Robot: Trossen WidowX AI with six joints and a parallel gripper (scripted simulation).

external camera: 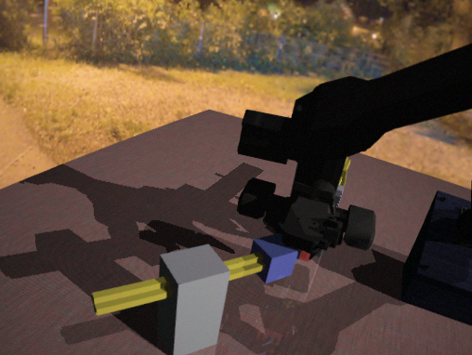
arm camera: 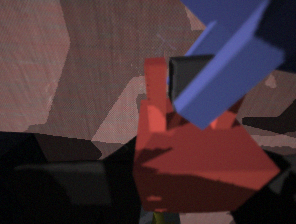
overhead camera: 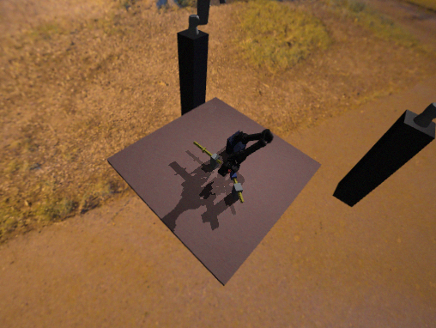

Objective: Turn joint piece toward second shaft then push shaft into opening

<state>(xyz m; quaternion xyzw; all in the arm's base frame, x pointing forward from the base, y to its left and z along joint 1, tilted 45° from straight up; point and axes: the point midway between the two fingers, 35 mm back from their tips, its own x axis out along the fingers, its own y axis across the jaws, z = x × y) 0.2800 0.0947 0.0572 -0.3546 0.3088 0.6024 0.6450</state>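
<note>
Now: gripper tip 3 cm to the right of the red joint piece and 4 cm below it.
</note>
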